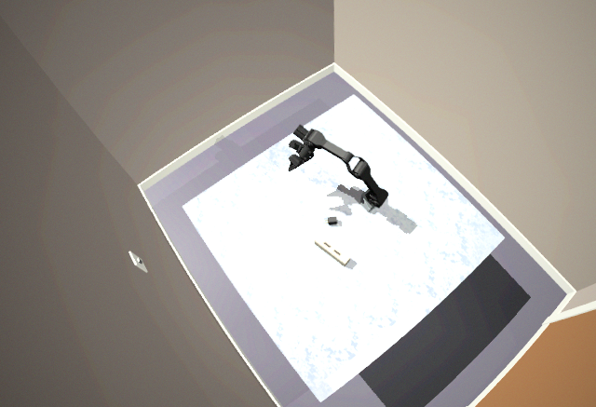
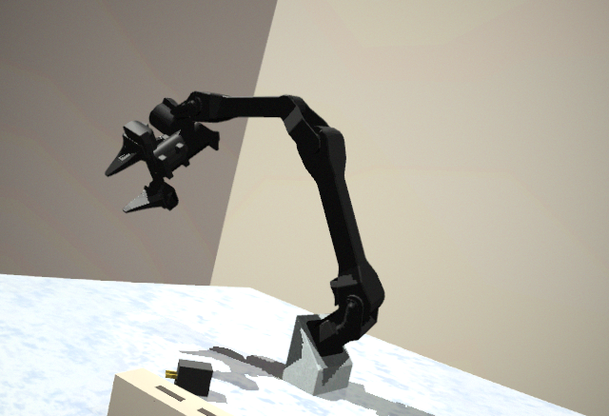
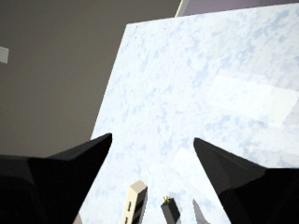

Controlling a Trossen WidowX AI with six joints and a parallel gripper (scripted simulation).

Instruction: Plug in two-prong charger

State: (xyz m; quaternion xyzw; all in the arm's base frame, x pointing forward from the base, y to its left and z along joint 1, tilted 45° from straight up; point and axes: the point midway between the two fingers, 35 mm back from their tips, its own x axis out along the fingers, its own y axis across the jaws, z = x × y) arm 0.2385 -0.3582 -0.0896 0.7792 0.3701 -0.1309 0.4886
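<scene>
The two-prong charger is 26 cm to the left of my gripper tip, 22 cm below it and 2 cm behind it.
</scene>
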